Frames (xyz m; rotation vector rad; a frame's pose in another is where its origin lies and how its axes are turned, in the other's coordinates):
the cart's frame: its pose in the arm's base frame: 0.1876 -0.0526 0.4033 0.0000 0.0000 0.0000
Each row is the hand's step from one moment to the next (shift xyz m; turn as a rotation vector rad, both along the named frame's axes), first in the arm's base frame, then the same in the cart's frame.
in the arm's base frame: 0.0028 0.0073 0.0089 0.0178 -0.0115 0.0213
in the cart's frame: 0.0028 0.0073 0.0089 0.0178 -0.0115 0.0213
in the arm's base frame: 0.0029 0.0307 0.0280 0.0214 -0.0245 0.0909
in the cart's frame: 0.0029 0.0307 0.0280 0.0214 -0.0245 0.0909
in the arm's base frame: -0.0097 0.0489 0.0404 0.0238 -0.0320 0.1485
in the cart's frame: -0.0097 0.0489 0.0404 0.0238 -0.0320 0.1485
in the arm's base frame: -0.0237 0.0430 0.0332 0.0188 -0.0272 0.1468
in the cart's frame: -0.0237 0.0430 0.0332 0.0188 -0.0272 0.1468
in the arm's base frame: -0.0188 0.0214 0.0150 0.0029 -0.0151 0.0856
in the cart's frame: -0.0188 0.0214 0.0150 0.0029 -0.0151 0.0856
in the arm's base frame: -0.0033 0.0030 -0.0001 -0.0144 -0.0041 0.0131
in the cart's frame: -0.0033 0.0030 -0.0001 -0.0144 -0.0041 0.0131
